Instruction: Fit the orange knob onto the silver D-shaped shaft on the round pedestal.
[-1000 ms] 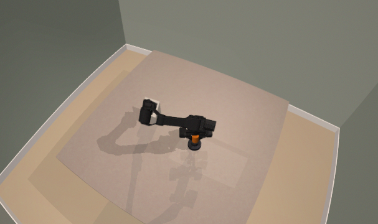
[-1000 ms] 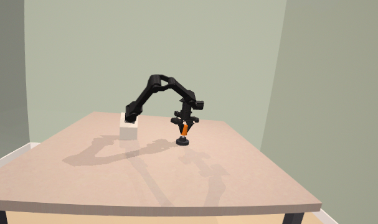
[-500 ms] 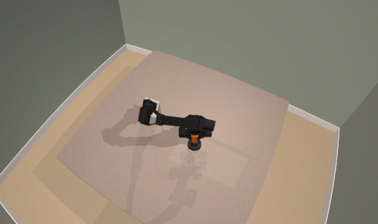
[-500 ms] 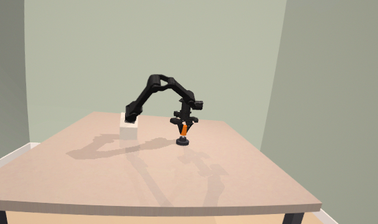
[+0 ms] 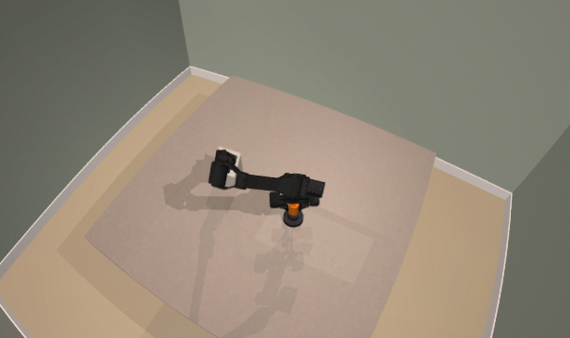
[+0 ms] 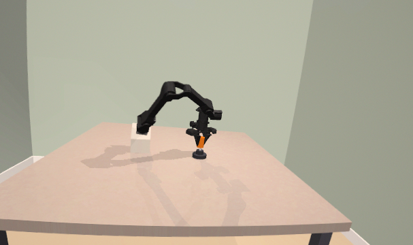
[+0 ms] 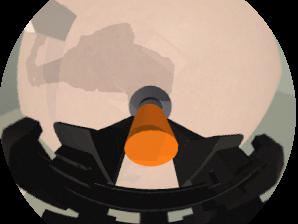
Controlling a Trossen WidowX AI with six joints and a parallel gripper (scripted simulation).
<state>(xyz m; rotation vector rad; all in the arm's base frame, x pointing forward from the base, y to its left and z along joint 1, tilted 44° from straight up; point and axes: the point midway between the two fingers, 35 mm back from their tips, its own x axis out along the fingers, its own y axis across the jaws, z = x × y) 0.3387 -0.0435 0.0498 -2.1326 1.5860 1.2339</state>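
Now: gripper tip 4 cm above the round pedestal. From my gripper tip the other things lie so: orange knob 3 cm above.
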